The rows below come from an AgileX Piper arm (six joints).
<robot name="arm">
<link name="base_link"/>
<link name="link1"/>
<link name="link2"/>
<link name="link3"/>
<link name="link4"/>
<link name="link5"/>
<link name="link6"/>
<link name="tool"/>
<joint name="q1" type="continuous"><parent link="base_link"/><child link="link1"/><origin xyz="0 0 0.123" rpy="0 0 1.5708"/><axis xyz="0 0 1"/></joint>
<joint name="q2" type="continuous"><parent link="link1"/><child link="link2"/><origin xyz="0 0 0" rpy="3.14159 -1.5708 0"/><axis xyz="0 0 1"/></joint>
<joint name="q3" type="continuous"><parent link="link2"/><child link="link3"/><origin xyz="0.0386 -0.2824 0" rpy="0 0 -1.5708"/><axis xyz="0 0 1"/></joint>
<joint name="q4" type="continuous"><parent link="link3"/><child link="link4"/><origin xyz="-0.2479 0.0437 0" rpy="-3.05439 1.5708 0"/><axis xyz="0 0 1"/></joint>
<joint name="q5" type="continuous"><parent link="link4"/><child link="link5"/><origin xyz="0 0 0" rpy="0 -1.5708 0"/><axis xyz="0 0 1"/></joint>
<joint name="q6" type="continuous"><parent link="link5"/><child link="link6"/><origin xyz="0.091 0 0" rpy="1.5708 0 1.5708"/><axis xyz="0 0 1"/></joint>
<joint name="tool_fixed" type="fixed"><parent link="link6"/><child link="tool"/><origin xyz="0 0 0" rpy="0 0 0"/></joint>
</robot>
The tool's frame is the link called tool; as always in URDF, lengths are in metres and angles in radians. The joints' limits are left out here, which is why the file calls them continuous.
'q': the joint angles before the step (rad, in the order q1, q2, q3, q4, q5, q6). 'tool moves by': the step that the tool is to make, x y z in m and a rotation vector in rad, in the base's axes. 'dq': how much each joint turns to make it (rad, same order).
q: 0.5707, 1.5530, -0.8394, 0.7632, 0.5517, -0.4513
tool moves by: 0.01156, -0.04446, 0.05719, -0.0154, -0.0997, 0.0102
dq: -0.1690, -0.1418, -0.0936, -0.1408, 0.1992, 0.0005
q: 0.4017, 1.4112, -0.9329, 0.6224, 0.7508, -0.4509
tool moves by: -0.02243, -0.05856, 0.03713, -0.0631, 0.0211, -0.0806
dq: -0.1972, -0.1731, -0.0142, -0.1197, 0.2423, 0.0514
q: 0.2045, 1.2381, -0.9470, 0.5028, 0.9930, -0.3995
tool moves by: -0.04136, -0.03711, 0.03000, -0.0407, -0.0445, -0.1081
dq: -0.1426, -0.1981, 0.0123, -0.0722, 0.1445, 0.0459
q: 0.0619, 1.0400, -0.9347, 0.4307, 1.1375, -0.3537
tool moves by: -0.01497, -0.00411, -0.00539, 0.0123, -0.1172, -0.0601
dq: -0.0087, -0.0999, 0.0931, 0.0063, -0.1221, 0.0000
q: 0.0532, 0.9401, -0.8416, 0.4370, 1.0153, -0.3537
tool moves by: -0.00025, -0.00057, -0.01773, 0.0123, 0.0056, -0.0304
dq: 0.0000, -0.0065, 0.0742, 0.0140, -0.0694, 0.0000
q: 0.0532, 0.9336, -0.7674, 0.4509, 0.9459, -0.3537
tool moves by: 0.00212, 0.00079, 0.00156, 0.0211, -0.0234, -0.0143
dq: 0.0000, 0.0000, 0.0011, 0.0209, -0.0285, -0.0001
